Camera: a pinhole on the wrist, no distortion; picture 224 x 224 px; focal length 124.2 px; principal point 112.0 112.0 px. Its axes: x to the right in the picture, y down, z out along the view. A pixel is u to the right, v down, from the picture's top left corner.
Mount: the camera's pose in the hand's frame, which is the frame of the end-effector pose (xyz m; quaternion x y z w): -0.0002 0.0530 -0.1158 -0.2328 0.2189 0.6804 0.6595
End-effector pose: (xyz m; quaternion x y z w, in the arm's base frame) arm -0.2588 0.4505 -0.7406 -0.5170 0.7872 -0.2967 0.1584
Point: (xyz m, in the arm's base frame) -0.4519 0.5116 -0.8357
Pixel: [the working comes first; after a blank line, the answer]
In the camera's frame: 0.0914 -0.0256 0.1490

188.2 90.6
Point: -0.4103 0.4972 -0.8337
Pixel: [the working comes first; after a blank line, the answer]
In the camera's frame: 0.0476 -0.0206 0.1484

151.8 94.8
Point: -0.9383 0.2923 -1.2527
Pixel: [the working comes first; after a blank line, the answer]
In the camera's frame: 0.4487 -0.4225 0.5654

210.6 19.2
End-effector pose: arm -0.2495 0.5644 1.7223 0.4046 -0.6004 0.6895 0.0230
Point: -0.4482 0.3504 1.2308
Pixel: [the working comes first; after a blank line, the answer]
In the camera's frame: 0.2743 0.0376 0.4797

183.0 121.7
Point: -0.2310 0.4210 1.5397
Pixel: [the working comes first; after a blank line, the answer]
In the camera's frame: -0.0542 0.0473 0.2807

88.0 132.9
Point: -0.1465 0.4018 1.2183
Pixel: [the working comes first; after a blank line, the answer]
In the camera's frame: 0.0809 0.2751 0.4824

132.8 182.8
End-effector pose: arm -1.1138 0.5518 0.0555 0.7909 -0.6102 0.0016 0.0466
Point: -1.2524 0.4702 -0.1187
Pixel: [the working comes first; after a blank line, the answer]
In the camera's frame: -0.1135 -0.0390 0.2938

64.0 95.5
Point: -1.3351 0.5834 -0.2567
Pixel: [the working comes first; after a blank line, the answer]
In the camera's frame: -0.1582 0.0968 0.4290

66.2 140.0
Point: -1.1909 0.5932 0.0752
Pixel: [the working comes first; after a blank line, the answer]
In the camera's frame: -0.0477 0.0569 0.0865

43.5 193.7
